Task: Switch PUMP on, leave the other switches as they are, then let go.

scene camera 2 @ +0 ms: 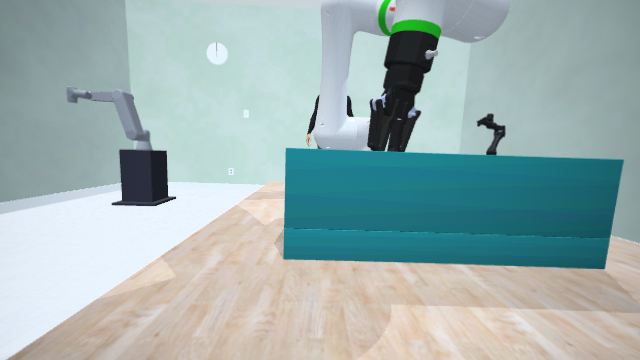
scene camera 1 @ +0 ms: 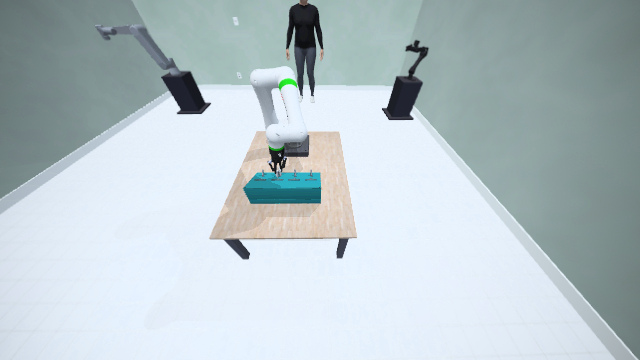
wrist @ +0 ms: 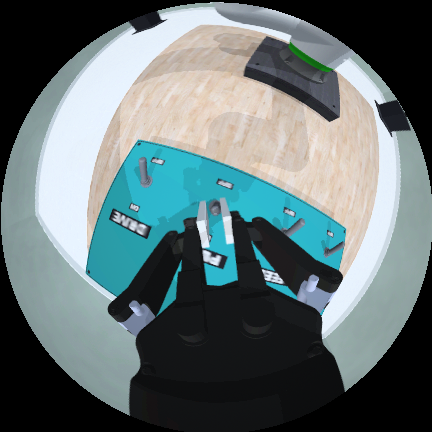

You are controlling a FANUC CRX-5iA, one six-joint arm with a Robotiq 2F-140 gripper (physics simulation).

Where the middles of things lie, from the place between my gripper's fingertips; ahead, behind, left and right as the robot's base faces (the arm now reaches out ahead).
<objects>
I see my gripper 70 mm short of the teal switch box (scene camera 2: 344,205), 60 mm to the right of it and 20 mm above it.
</objects>
